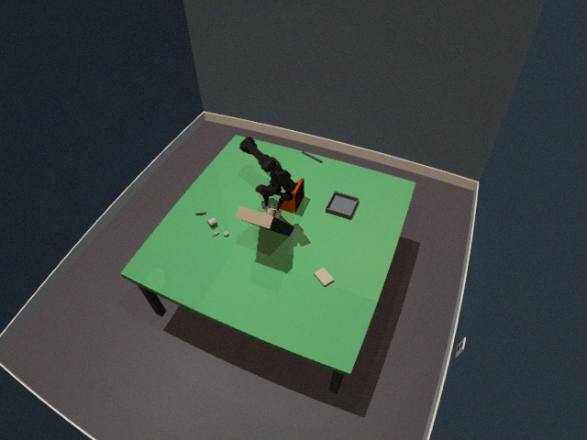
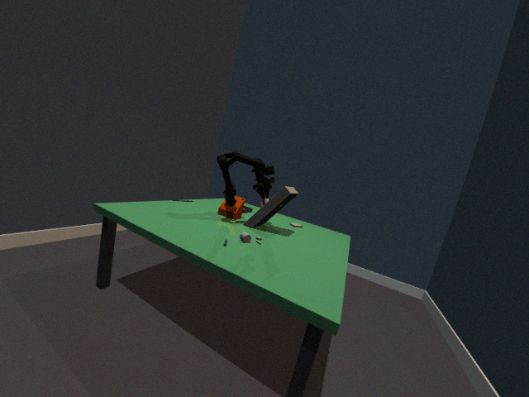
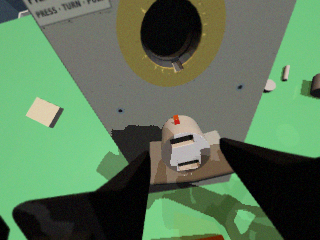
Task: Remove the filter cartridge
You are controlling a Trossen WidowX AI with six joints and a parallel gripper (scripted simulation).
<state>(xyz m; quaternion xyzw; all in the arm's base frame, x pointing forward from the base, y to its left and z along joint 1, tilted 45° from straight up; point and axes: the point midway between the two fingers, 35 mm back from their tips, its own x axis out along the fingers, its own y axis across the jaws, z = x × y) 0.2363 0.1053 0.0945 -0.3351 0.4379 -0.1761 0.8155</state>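
My gripper tip is 20 mm above the round filter cartridge and 10 mm short of it. From my gripper tip the other things lie so: tan service panel (50 mm below, 50 mm ahead); grey tray (330 mm behind, 270 mm to the left, 190 mm below); tan block (350 mm to the left, 190 mm below, 160 mm ahead).
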